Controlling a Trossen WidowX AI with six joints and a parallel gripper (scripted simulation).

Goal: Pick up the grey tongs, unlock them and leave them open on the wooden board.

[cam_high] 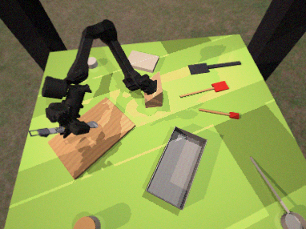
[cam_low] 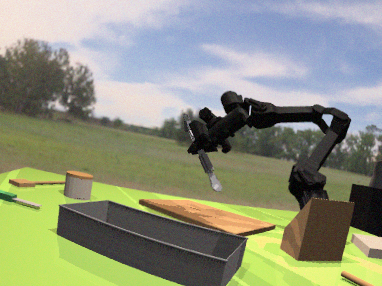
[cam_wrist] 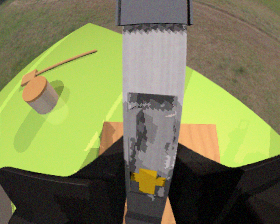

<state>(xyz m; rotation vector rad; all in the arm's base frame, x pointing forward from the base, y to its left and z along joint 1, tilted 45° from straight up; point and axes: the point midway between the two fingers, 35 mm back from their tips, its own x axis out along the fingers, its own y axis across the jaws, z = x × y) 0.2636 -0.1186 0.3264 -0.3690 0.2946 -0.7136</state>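
Right now the yellow lock piece is 2 cm behind my gripper tip, 2 cm to the left of it and 2 cm above it. From my gripper tip the other things lie so: cork-topped canister: 30 cm ahead, 11 cm to the left, 15 cm below; dark roasting tin: 6 cm ahead, 45 cm to the left, 16 cm below; wooden board: 8 cm behind, 4 cm to the left, 18 cm below.
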